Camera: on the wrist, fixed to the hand. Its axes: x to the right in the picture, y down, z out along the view.
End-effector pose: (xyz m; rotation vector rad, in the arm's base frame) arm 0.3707 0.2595 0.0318 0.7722 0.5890 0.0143
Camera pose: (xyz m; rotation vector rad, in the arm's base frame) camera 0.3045 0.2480 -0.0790 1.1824 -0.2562 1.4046
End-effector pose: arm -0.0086 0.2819 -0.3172 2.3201 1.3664 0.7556
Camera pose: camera -0.1288 0.3264 -0.2981 -2.7672 0.7279 -0.7196
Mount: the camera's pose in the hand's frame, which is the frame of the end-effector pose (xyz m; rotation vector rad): -0.0032 -0.0946 -0.0885 0.1252 -0.1034 1.6019
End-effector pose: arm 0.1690 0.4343 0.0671 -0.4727 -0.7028 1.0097
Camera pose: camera 0.2884 0.3840 0.0668 -0.8913 -0.2201 2.5615
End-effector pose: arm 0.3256 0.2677 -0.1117 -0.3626 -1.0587 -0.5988
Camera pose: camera 0.3281 0.1456 -0.1551 -0.9630 -0.6003 0.9179
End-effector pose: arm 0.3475 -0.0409 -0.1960 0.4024 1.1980 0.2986
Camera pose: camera 0.2643 -0.1139 -0.2634 1.4252 0.5474 1.5397
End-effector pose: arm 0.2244 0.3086 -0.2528 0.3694 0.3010 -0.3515
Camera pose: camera 0.1656 0.2622 -0.3585 0.6001 -0.1764 1.1851
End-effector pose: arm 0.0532 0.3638 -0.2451 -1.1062 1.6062 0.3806
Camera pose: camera 0.0773 0.2524 -0.1834 0.5268 2.0698 1.2777
